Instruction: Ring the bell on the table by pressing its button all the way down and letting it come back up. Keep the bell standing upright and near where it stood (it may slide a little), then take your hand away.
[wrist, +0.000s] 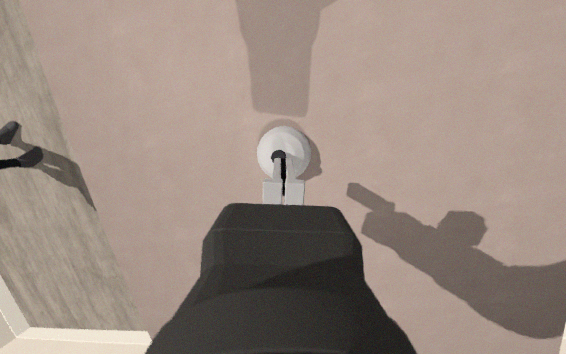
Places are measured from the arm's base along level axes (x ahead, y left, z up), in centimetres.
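Where they show: gripper, fingertip midpoint: (282, 169).
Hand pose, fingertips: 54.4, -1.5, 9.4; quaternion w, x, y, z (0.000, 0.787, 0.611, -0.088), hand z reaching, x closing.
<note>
After its pixels a point has its place, as x, y, z.
The bell (291, 136) @[51.3, -0.8, 0.7] is a pale, round dome standing upright on the pinkish-brown table top (165, 125) @[44.9, -22.1, -2.9], near the middle of the wrist view. Its small dark button (277, 154) @[53.2, -2.7, 3.7] shows at the centre of the dome, partly hidden behind the fingertips. My gripper (282, 169) @[54.4, -1.5, 9.4] is shut with nothing between its fingers. Its tips overlap the near edge of the button in this view. The shadow of the fingers falls on the table to the right, apart from the bell, so the tips appear to be above it; the exact gap cannot be told.
A grey wood-grained surface (55, 240) runs along the left side. Two dark, curved pieces of an object (10, 132) (31, 157) reach in at the left edge. A cream-coloured ledge (85, 336) lies at the bottom left. Shadows of the arm fall at the top and right.
</note>
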